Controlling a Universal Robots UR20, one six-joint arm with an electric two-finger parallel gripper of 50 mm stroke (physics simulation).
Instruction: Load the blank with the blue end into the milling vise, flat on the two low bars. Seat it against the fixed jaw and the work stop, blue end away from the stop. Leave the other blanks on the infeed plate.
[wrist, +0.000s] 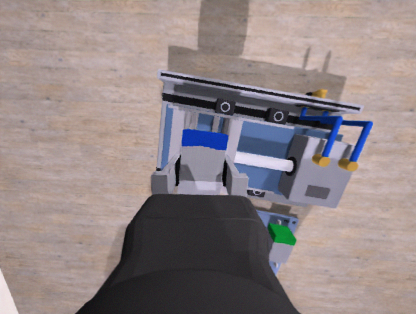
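Observation:
My gripper (201, 163) is shut on the blank with the blue end (204, 156), one finger on each side. The blue end points toward the upper edge of the view. The blank is over the left part of the milling vise (318, 172), between a pale upright strip at the left and the jaw (232, 141) by the white spindle. Parts of the low bars (216, 123) show beyond the blue end. The blank and gripper hide the rest of the bars and any contact below. I cannot make out the work stop. A green-ended blank (281, 234) stands on the infeed plate (265, 218), partly behind the gripper body.
The white spindle (264, 161) runs to the grey block at the right of the vise. Blue pipes (356, 142) with orange ends rise over that block. A pale rail with a black strip (252, 111) and round-marked black blocks crosses the far side.

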